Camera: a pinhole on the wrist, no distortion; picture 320 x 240 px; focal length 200.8 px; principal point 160.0 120.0 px. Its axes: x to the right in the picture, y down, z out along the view. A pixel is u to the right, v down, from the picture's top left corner.
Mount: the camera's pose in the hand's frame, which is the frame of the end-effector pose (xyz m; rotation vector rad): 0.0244 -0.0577 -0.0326 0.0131 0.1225 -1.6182
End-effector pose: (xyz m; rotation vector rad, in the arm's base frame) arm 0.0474 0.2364 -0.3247 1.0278 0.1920 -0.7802
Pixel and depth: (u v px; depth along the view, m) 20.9 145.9 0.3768
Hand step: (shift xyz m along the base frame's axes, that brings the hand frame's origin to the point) 0.1170 -0.3055 0.2512
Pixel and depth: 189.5 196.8 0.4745
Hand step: -0.0353 -0.5107 -0.0158
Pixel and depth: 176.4 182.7 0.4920
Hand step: -0.0385 -0.5083 0.0283
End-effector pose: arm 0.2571 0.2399 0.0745 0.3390 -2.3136 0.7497
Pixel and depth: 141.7 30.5 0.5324
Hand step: -0.1225 -0.3388 -0.4127
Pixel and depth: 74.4 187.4 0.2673
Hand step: -0.2371 -0.1237 -0.0633
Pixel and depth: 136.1 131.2 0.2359
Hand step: -0.1250 -0.1643 -0.0654
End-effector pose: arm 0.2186 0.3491 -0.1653 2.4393 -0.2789 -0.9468
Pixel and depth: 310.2 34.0 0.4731
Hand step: -0.4030 0.2743 -0.4036
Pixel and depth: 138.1 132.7 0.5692
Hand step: -0.2872 -0.2006 -0.4206
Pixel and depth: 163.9 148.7 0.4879
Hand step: -0.2083 -0.1194 -0.4128
